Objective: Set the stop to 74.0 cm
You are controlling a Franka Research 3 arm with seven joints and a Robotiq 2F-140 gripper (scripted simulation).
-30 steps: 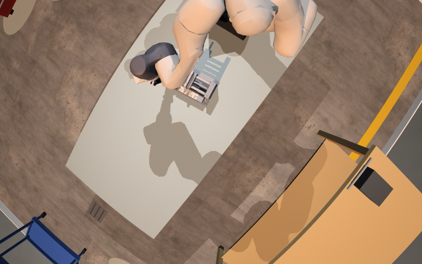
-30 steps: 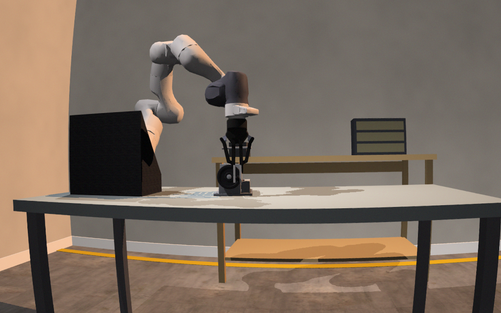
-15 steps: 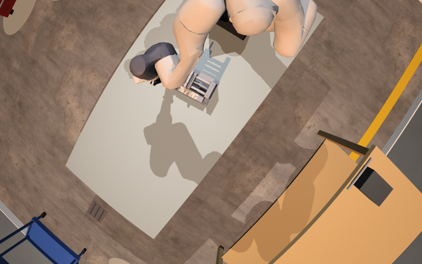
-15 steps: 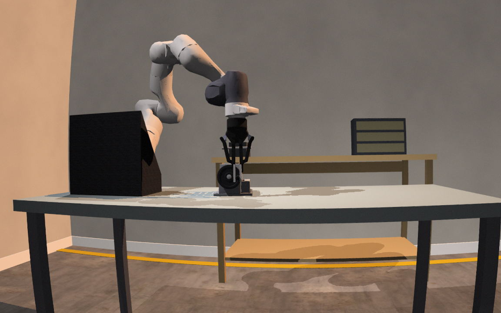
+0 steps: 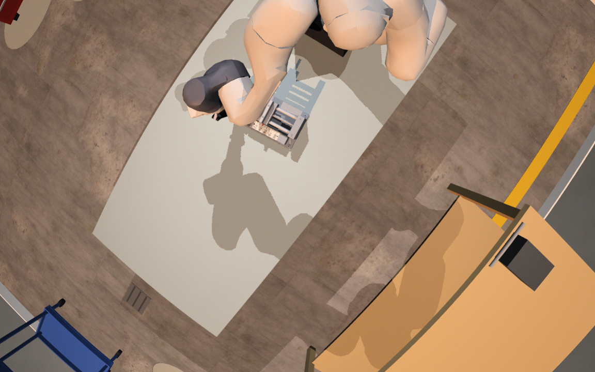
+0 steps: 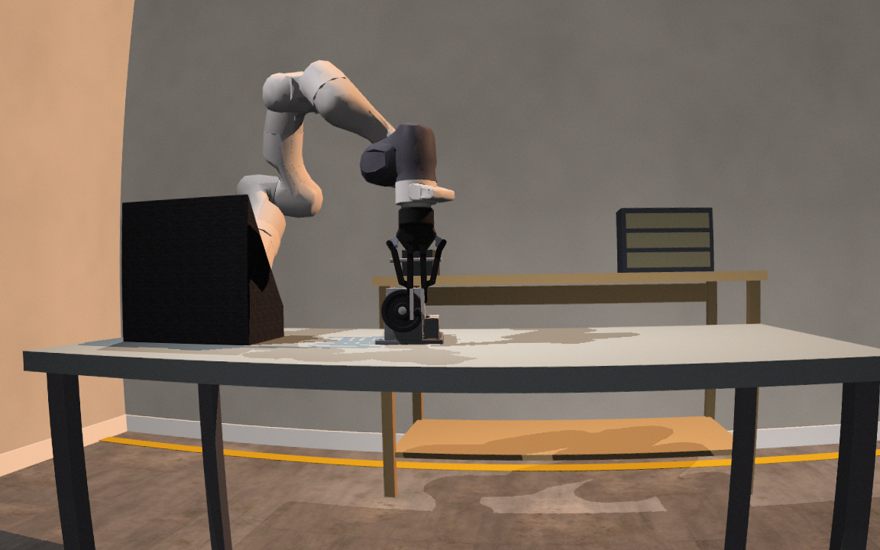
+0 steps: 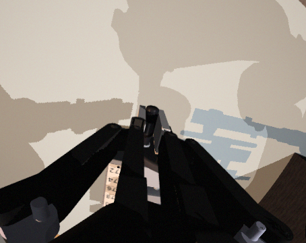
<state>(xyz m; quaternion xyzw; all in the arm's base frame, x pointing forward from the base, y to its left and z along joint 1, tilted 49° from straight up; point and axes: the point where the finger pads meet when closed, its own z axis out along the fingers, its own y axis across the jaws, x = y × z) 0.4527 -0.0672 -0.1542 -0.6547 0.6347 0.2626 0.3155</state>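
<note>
Now: the black handwheel 1 cm behind my hand, 2 cm to the left of it and 2 cm below it.
</note>
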